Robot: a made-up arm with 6 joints.
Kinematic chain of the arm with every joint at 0, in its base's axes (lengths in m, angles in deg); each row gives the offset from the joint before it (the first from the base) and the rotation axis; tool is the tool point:
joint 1: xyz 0 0 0.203 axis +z
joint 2: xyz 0 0 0 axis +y
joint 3: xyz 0 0 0.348 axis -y
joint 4: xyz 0 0 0 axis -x
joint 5: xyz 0.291 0 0 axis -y
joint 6: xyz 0 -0.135 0 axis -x
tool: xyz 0 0 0
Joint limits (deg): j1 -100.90..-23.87 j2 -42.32..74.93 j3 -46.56..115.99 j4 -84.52..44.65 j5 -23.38..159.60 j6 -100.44..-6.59
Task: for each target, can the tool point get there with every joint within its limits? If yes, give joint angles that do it. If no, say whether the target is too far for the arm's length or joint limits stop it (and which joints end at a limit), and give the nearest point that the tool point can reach.
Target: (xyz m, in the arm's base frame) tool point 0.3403 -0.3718 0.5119
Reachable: yes | joints -32.02 34.15 36.78 3.23 34.26 -70.91
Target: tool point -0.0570 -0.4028 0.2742
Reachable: yes | joints -83.35 32.45 1.98 -40.07 45.28 -34.21
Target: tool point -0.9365 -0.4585 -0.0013
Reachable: no: too far | nearest point -0.2348 -0.5053 0.0865 | short by 0.709 m
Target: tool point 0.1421 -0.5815 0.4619
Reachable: yes | joints -63.23 63.20 83.84 -0.26 16.93 -60.15
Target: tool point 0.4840 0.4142 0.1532
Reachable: no: joint limits stop it (at a limit: joint 1, joint 4) | nearest point 0.2463 -0.1231 0.1532 | short by 0.588 m
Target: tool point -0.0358 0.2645 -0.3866
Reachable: no: joint limits stop it (at a limit: joint 1, joint 2, joint 4) | nearest point 0.1340 -0.0734 0.0308 | short by 0.563 m
